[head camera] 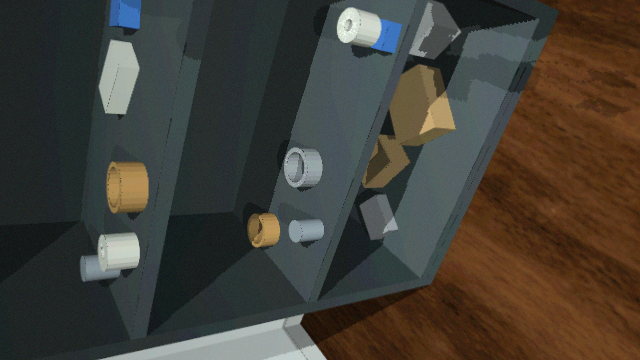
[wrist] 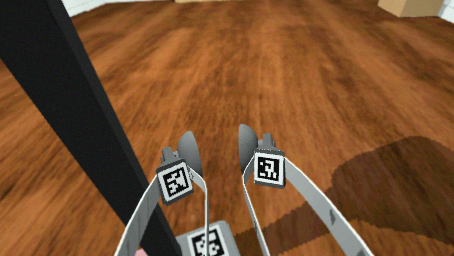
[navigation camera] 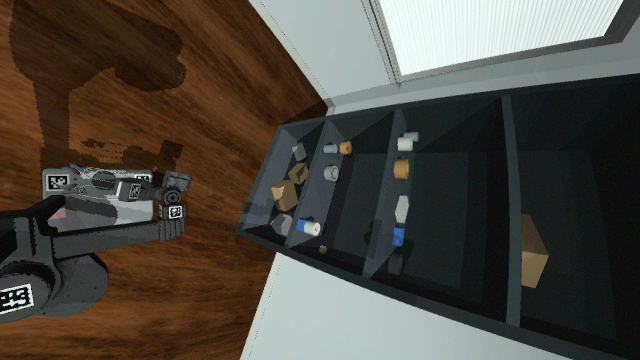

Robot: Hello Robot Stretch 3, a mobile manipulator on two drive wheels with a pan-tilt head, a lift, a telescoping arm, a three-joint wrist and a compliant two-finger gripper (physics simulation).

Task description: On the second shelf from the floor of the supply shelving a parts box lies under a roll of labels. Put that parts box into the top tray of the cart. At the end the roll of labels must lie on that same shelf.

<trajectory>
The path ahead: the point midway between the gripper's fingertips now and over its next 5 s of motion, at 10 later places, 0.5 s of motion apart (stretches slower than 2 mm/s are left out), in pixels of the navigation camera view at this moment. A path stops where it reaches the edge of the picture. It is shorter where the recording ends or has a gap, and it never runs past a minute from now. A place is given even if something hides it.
The gripper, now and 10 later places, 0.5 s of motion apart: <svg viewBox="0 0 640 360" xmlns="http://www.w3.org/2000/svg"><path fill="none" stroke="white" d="M60 176L79 171L128 160L177 173L212 210L225 247L233 265L242 282L251 291L257 294L273 291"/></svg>
</trajectory>
